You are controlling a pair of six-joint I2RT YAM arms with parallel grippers.
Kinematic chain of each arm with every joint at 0, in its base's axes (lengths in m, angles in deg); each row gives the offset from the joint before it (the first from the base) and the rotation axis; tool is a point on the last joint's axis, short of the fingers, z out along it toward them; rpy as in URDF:
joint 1: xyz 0 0 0.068 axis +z
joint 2: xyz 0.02 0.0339 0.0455 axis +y
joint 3: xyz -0.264 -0.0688 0 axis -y
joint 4: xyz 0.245 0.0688 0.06 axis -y
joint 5: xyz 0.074 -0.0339 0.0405 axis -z
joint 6: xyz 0.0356 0 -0.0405 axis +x
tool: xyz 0 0 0 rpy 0 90 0
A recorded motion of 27 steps. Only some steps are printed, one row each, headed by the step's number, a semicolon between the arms.
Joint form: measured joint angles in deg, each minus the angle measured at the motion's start. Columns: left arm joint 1, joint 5, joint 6, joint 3, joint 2, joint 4; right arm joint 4, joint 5, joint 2, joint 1, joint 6, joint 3.
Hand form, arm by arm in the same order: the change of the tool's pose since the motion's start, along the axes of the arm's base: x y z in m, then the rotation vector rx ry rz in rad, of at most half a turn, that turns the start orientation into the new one. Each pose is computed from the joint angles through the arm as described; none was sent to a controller.
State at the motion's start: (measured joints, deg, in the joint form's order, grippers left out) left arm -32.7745 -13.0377 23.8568 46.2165 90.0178 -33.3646; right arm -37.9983 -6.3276 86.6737 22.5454 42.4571 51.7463
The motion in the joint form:
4: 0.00 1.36 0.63 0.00 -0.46 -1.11; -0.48 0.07 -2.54 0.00 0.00 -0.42
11: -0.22 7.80 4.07 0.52 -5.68 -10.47; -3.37 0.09 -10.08 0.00 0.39 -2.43
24: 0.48 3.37 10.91 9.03 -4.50 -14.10; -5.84 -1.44 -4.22 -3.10 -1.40 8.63
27: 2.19 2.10 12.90 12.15 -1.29 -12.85; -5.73 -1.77 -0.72 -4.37 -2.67 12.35
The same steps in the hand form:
4: -0.0024 0.0005 0.0013 -0.0101 0.0228 -0.0156; -0.0050 -0.0021 0.0088 0.0099 -0.0269 -0.0004
11: -0.0213 0.0069 0.0208 -0.0549 0.1375 -0.0981; -0.0260 -0.0108 0.0281 0.0290 -0.0680 -0.0069
24: 0.0016 -0.0008 0.0531 0.0114 0.0489 -0.1866; 0.0122 -0.0103 0.0576 0.0589 -0.1116 -0.0225
27: 0.0204 -0.0019 0.0541 0.0315 0.0234 -0.1846; 0.0302 -0.0107 0.0604 0.0583 -0.1212 -0.0219

